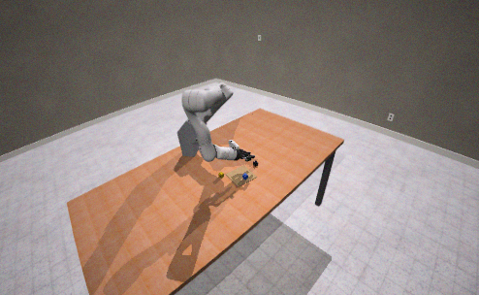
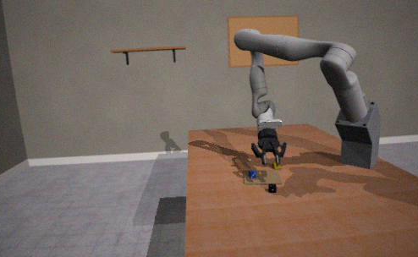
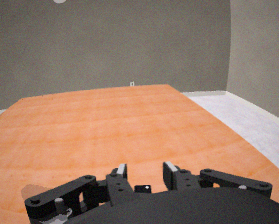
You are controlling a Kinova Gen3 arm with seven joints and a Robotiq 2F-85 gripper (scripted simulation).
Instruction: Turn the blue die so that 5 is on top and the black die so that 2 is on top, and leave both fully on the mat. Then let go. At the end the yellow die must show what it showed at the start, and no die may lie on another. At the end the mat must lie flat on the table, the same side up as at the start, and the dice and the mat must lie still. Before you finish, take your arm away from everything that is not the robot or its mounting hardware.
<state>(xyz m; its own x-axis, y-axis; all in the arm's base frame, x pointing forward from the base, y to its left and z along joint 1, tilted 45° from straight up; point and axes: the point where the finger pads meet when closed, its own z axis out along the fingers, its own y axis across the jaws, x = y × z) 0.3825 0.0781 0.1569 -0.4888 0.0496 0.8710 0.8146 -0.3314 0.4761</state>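
The black die lies 9 cm below my hand and 4 cm to the left of it. From my hand the other things lie so: blue die 9 cm to the right, 8 cm below, 6 cm ahead; yellow die 19 cm to the right, 9 cm below, 6 cm behind; tan mat 10 cm below, 9 cm to the right, 2 cm ahead.
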